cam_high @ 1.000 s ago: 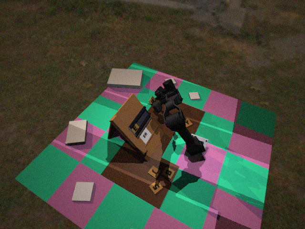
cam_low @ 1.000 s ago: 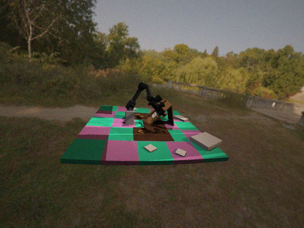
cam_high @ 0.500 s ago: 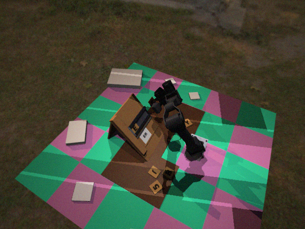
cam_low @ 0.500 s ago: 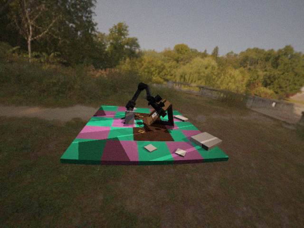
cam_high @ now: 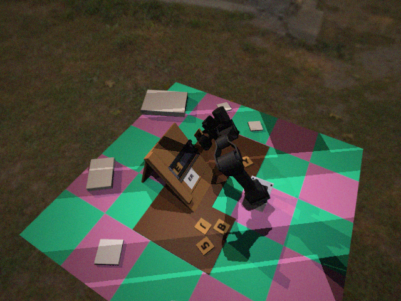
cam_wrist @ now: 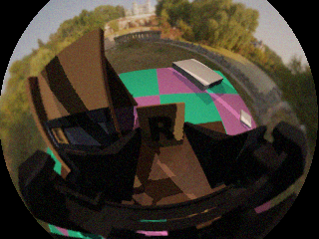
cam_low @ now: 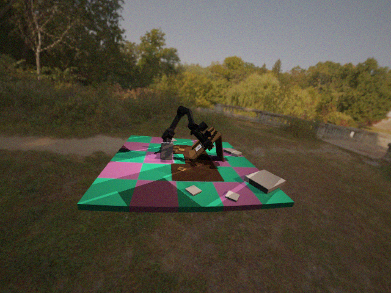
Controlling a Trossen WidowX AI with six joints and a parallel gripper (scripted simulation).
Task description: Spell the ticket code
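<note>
The white ticket is 20 cm to the left of my gripper tip, 7 cm below it and 3 cm behind it. Also, from my gripper tip: beige block (43 cm ahead, 30 cm to the left, 16 cm below); then letter tile (right at my gripper tip).
</note>
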